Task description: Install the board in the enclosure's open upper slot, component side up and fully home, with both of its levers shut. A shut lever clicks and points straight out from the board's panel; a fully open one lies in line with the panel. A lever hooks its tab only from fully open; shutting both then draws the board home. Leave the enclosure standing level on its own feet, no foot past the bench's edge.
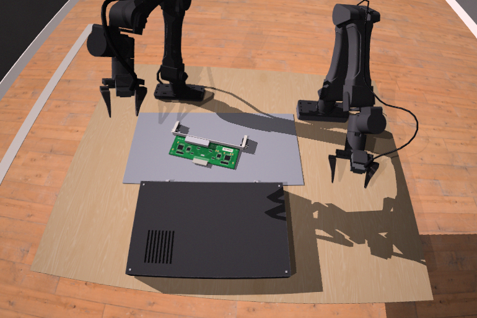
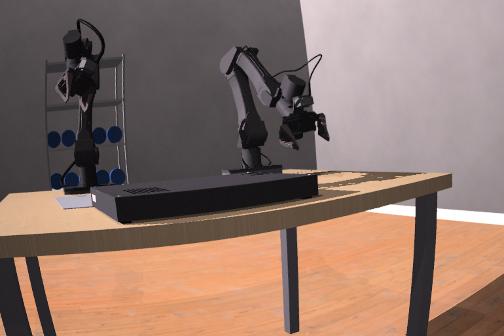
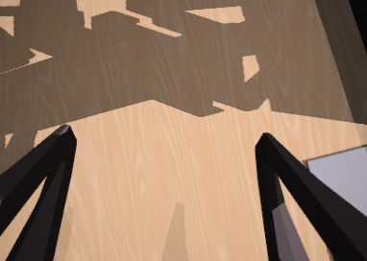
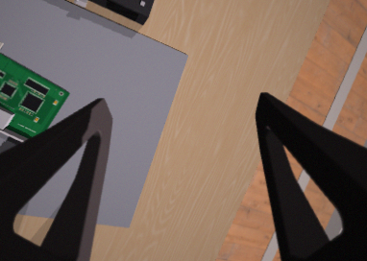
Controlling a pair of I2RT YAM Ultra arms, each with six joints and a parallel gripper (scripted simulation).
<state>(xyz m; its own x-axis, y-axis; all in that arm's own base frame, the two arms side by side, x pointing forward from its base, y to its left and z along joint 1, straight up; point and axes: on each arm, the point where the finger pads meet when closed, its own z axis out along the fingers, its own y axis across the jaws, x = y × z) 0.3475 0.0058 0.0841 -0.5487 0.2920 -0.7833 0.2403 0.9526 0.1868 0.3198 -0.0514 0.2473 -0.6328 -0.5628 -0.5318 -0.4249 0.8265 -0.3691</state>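
The green board lies 12 cm behind my right hand, 19 cm to the left of it and 24 cm below it. The rest, counted from my right hand: grey mat (10 cm behind, 21 cm to the left, 27 cm below); then black enclosure (17 cm ahead, 26 cm to the left, 22 cm below).
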